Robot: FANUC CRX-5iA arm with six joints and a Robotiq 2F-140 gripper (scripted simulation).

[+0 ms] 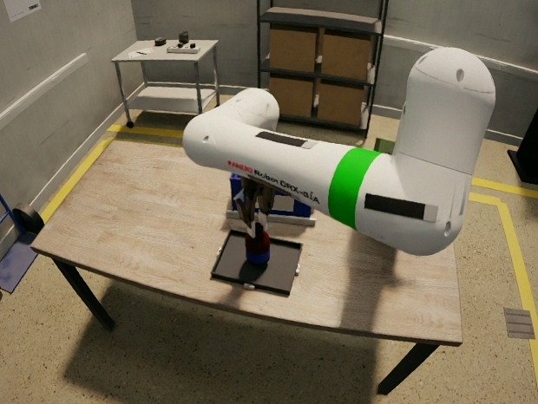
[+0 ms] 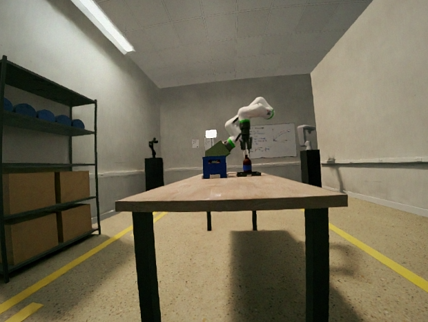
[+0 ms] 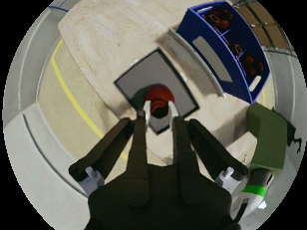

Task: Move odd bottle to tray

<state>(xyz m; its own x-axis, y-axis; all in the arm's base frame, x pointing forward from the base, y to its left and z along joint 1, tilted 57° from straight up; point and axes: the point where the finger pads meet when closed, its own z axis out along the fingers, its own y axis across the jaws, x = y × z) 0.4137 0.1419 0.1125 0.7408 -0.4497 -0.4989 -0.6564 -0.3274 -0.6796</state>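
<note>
My gripper is now 9 cm above the bottle. Round my hand: dark tray (18 cm below); blue crate (28 cm to the right, 11 cm below).
</note>
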